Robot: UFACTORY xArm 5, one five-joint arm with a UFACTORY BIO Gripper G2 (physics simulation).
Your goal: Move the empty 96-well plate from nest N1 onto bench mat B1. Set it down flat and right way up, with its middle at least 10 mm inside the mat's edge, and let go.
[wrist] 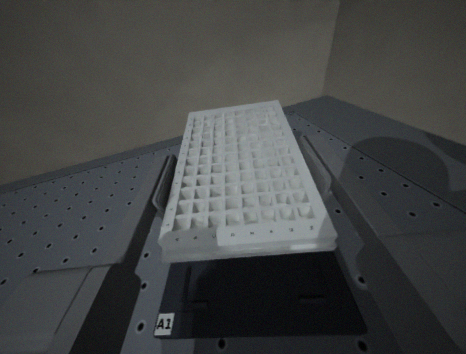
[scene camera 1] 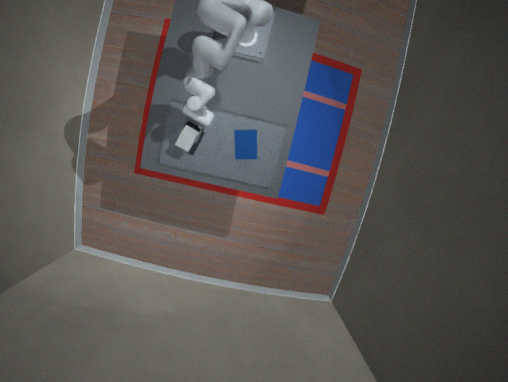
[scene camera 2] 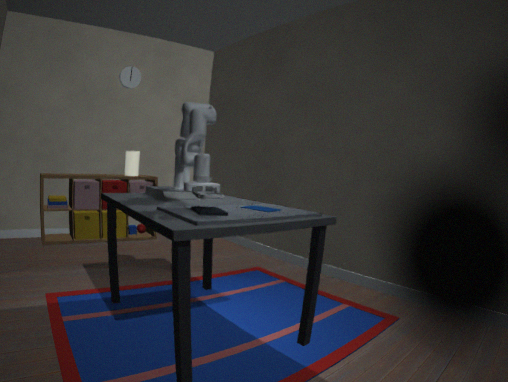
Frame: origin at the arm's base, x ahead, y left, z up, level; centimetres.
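Seen in the pictures: end effector, tool point: (wrist: 238, 175) (scene camera 1: 188, 135); arm's base, origin of the base link: (scene camera 1: 246, 36) (scene camera 2: 181, 189).
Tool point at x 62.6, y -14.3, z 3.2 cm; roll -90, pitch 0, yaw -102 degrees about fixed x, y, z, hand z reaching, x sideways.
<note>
Offsets run from my tool point to a thing's middle. "spot": to the spot under its first point. Level surfaces: height alone.
The white 96-well plate {dx +1.8, dy -0.4, dz -0.2 cm} (scene camera 1: 187, 138) (wrist: 245, 172) is right way up, between the two fingers of my gripper (scene camera 1: 190, 133) (wrist: 242, 175). My gripper is shut on its long sides and holds it above the dark nest N1 {dx +1.2, dy -0.3, dz -6.2 cm} (scene camera 1: 193, 151) (scene camera 2: 209, 211) (wrist: 265, 300). In the wrist view the nest's bare surface shows below the plate's near edge, and the plate hides its far part. The bench mat B1 {dz -6.8 cm} (scene camera 1: 246, 144) (scene camera 2: 261, 208) is a flat blue rectangle to the right of the nest in both scene views.
The nest and bench mat are on a grey perforated board {dz -7.0 cm} (scene camera 1: 220, 165) (wrist: 75, 215) on the dark table {dz -8.3 cm} (scene camera 1: 260, 90) (scene camera 2: 150, 212). The arm's base (scene camera 1: 252, 51) stands at the table's back. A label A1 {spot: dx -4.8, dy +6.8, dz -5.8 cm} (wrist: 164, 324) is at the nest's near left corner.
</note>
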